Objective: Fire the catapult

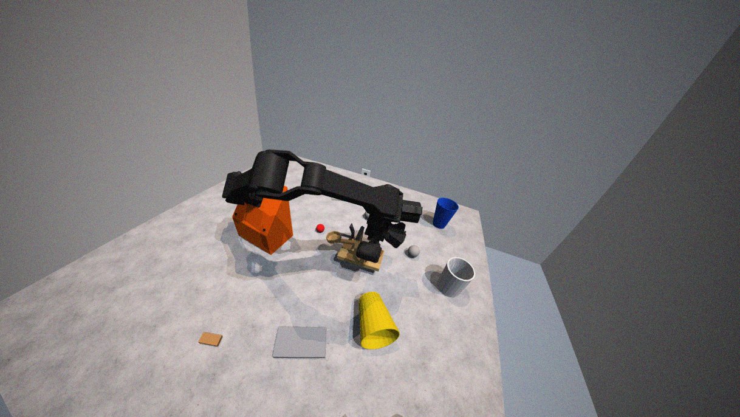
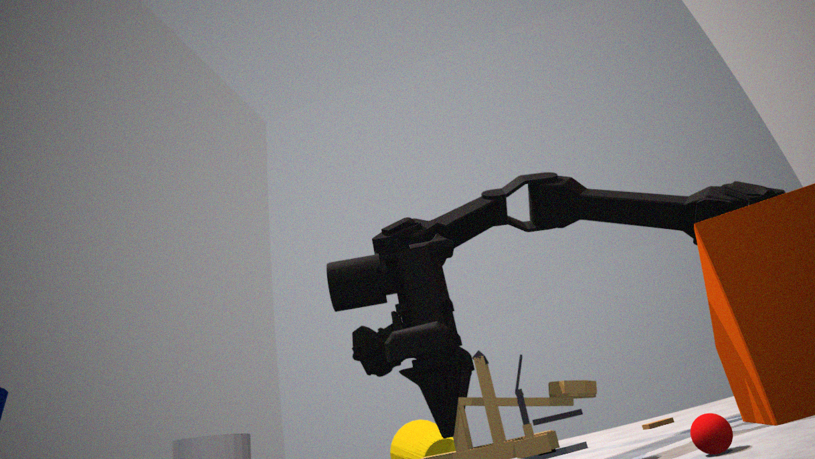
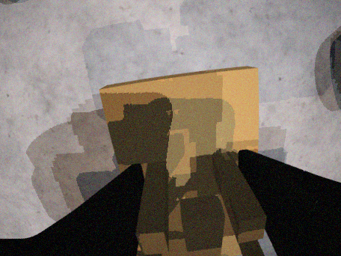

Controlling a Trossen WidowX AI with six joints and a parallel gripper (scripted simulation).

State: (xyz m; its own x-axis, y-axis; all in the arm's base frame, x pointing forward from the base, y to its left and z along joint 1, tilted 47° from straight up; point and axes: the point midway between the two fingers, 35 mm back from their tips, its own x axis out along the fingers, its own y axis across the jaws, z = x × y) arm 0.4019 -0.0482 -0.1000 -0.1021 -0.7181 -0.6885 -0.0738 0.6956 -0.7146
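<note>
Right now my gripper tip is 22 cm past the red ball, 7 cm to the right of it and 4 cm above it. From my gripper tip the other things lie so: white mug 28 cm ahead, 3 cm below, 2 cm to the left; then grey flat plate 31 cm to the right, 7 cm behind, 6 cm below; then wooden catapult 7 cm behind, 2 cm above, 1 cm to the left.
</note>
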